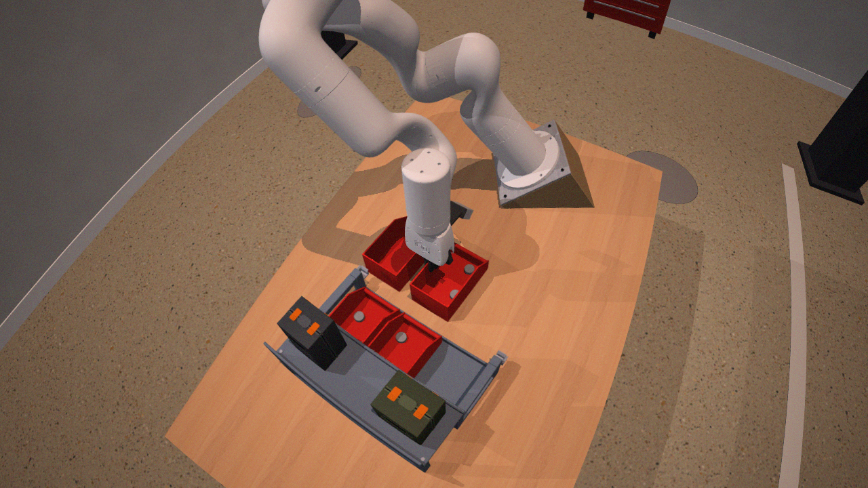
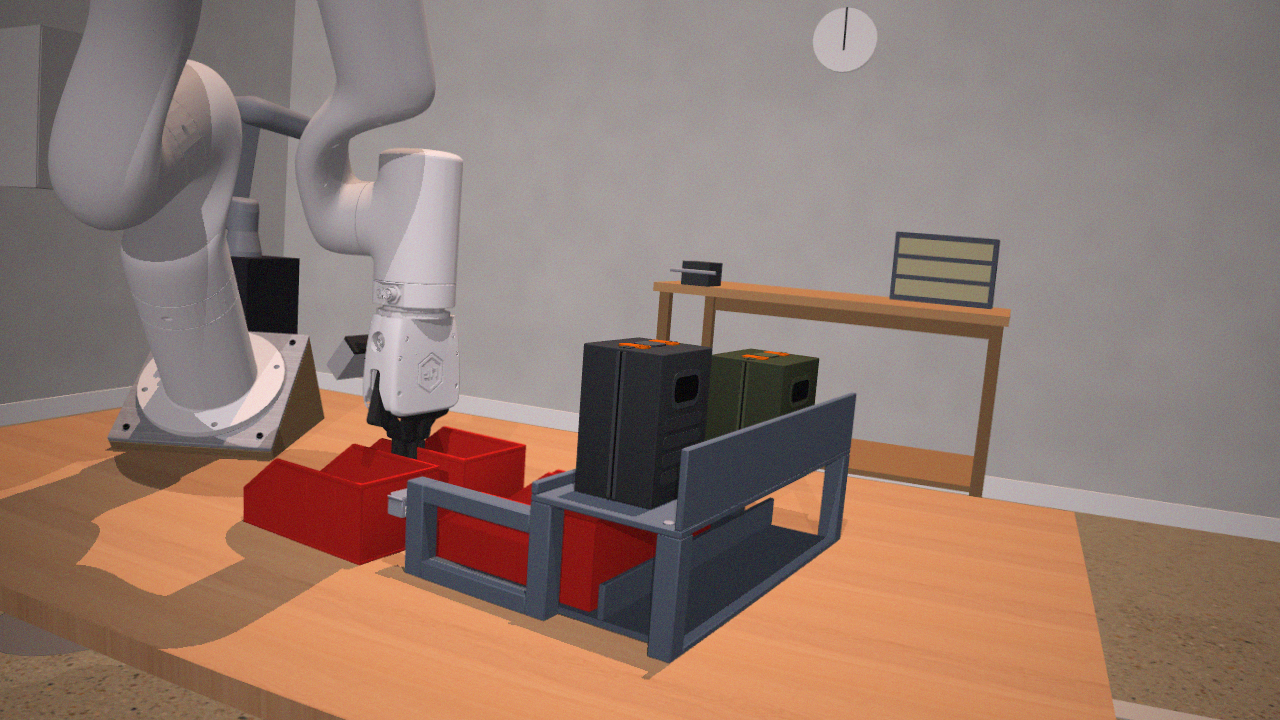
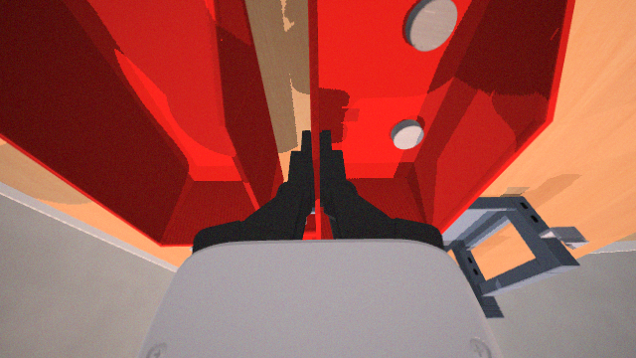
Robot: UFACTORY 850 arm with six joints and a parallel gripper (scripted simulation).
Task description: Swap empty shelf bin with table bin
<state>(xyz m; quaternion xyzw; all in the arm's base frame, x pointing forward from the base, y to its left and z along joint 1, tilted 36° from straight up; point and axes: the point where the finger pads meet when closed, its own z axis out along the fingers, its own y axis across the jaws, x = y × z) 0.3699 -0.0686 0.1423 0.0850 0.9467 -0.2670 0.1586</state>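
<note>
Right now the shelf front lip is 14 cm ahead of my hand, 3 cm to the left of it and 5 cm below it. From my hand the other things lie so: grey back panel: 39 cm ahead, 3 cm to the right, 7 cm above; then black case: 29 cm ahead, 13 cm to the right, 10 cm above; then green case: 35 cm ahead, 10 cm to the left, 9 cm above.
</note>
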